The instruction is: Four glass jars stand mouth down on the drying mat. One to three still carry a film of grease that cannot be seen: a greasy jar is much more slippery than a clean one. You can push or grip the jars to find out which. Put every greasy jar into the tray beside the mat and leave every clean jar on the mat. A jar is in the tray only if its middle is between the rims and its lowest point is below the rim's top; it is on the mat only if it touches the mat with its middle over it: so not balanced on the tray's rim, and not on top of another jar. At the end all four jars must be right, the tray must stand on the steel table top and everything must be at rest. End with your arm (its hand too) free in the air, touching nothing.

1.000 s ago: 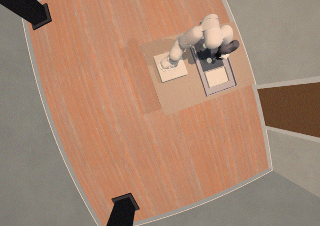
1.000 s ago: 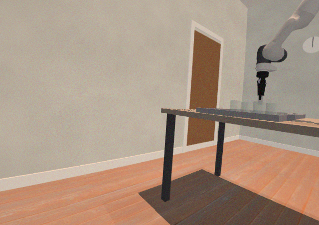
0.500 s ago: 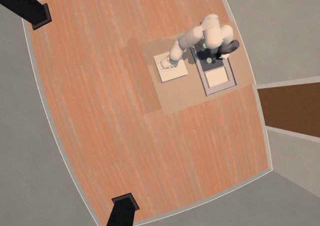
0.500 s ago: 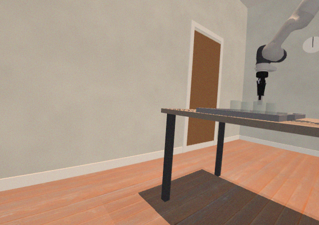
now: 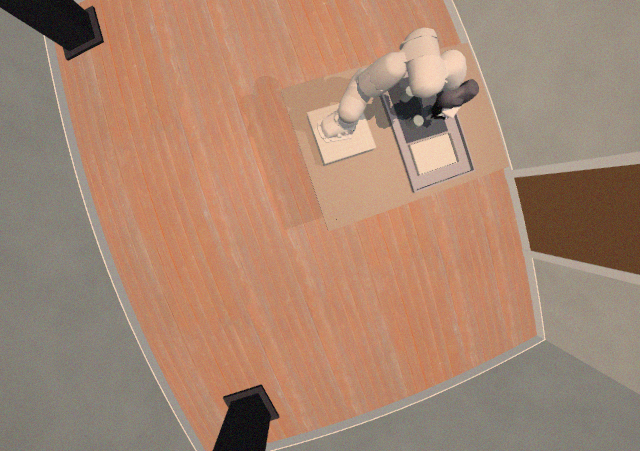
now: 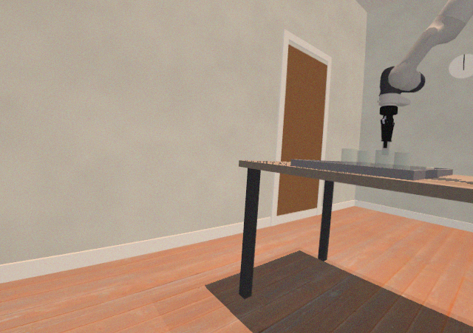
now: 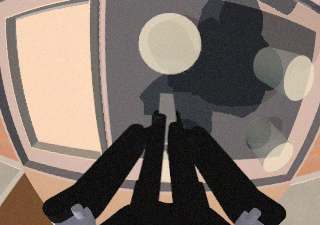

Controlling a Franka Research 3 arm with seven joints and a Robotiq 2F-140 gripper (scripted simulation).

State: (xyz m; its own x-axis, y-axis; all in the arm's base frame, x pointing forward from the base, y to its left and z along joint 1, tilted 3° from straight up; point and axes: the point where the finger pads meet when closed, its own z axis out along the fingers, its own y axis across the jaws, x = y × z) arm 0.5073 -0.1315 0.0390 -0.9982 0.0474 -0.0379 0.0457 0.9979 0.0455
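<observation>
My hand is 10 mm short of the grey drying mat, 100 mm to the right of it and 110 mm above it. The rest, counted from my hand: tray: 10 mm behind, 220 mm to the right, 100 mm below.
</observation>
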